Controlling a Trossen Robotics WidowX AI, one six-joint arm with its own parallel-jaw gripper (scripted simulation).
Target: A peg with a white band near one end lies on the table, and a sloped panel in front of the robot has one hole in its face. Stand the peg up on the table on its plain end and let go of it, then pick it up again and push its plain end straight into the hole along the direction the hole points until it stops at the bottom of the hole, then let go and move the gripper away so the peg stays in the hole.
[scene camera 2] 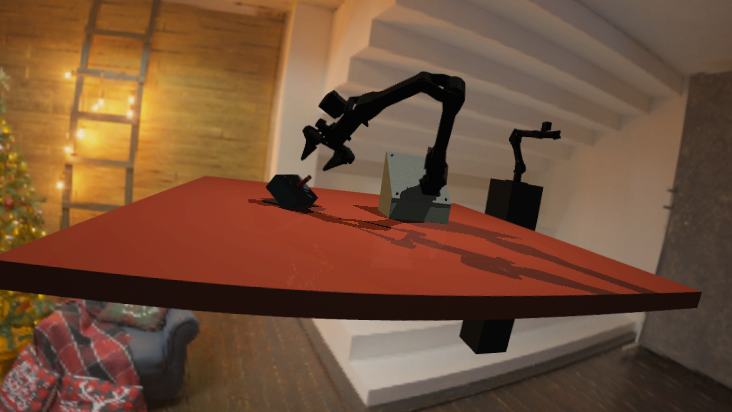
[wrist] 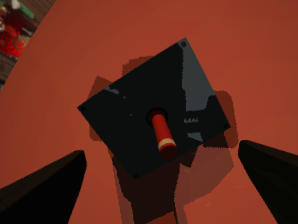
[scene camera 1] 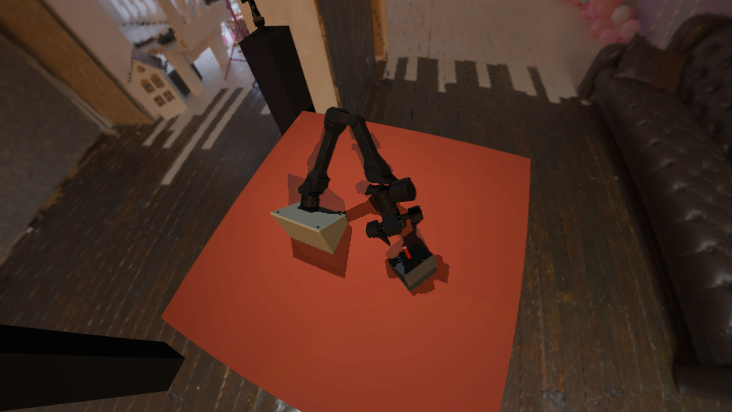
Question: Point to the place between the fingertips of the gripper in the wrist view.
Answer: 163, 153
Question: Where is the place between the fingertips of the gripper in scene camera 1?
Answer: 402, 241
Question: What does the gripper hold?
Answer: Nothing.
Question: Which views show the gripper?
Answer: Scene camera 2, the wrist view and scene camera 1: all of them.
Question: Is the gripper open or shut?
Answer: Open.
